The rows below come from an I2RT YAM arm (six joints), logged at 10 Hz.
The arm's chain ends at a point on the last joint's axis. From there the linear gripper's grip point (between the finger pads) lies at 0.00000 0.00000 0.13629 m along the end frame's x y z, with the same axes.
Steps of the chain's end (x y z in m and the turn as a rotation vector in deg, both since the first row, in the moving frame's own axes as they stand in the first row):
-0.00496, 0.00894, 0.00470, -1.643, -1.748, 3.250
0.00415, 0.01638, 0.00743, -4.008, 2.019, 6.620
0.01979, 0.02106, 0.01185, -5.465, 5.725, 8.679
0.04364, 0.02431, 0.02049, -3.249, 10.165, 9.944
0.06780, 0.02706, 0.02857, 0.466, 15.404, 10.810
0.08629, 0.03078, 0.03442, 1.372, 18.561, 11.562
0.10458, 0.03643, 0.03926, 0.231, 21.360, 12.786
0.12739, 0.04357, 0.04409, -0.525, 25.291, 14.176
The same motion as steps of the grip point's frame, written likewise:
-0.00923, 0.01273, 0.00458, -1.643, -1.748, 3.250
0.00839, 0.02616, 0.00701, -4.008, 2.019, 6.620
0.03233, 0.03500, 0.01055, -5.465, 5.725, 8.679
0.06689, 0.03404, 0.01814, -3.249, 10.165, 9.944
0.10389, 0.02940, 0.02368, 0.466, 15.404, 10.810
0.12970, 0.03200, 0.02732, 1.372, 18.561, 11.562
0.15387, 0.04148, 0.02994, 0.231, 21.360, 12.786
0.18486, 0.05205, 0.03109, -0.525, 25.291, 14.176

